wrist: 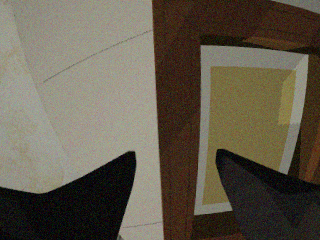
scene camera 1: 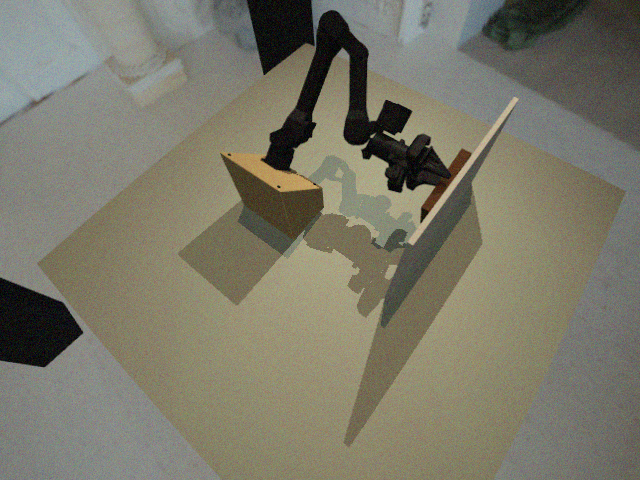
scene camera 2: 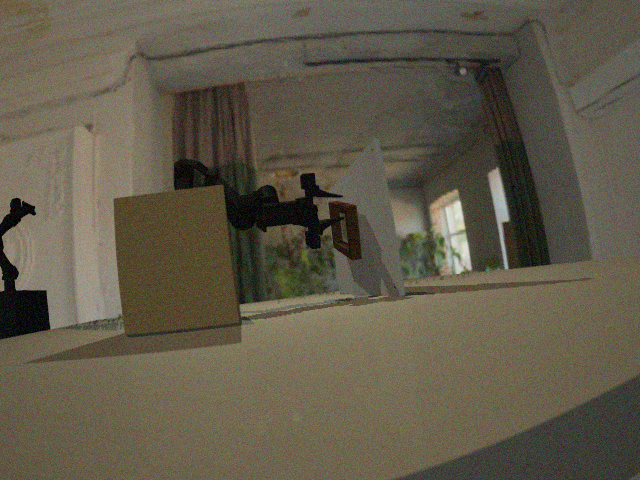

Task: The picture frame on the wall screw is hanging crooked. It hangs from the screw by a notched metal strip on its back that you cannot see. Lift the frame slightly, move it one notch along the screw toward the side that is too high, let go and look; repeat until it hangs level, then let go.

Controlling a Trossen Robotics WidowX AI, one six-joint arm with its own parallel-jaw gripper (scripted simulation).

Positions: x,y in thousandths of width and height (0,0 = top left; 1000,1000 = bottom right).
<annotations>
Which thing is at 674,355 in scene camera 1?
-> My gripper.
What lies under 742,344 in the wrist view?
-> A picture frame.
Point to a picture frame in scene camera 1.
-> At 720,334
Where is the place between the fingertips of my gripper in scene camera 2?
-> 537,432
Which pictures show the picture frame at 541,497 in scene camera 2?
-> The wrist view, scene camera 1 and scene camera 2: all of them.
</annotations>
